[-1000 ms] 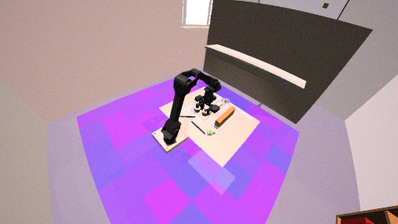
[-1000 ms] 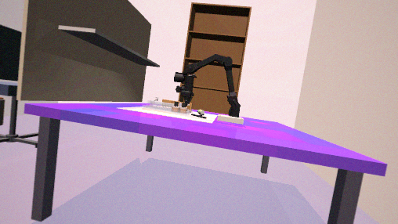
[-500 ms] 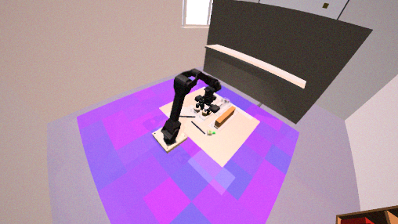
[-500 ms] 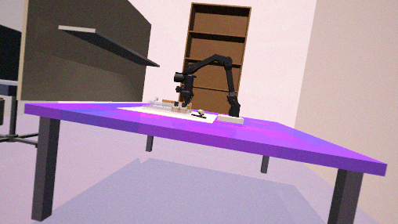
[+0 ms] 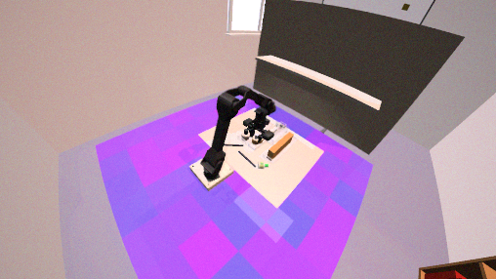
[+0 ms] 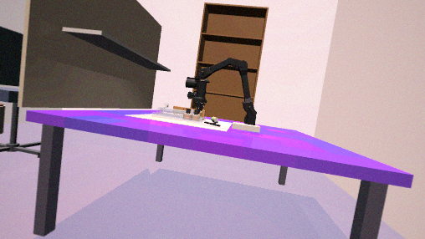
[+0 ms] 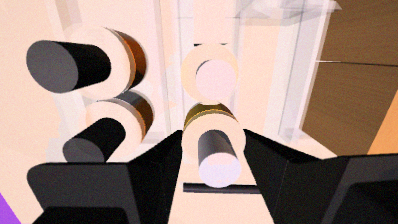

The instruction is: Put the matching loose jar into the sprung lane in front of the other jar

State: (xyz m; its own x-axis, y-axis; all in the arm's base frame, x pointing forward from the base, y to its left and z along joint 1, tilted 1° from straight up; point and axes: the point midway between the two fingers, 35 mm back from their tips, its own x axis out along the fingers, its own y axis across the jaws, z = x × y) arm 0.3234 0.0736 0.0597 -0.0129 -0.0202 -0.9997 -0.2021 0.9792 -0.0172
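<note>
The cream mat is 6 cm ahead of my gripper tip, 1 cm to the right of it and 5 cm below it.
</note>
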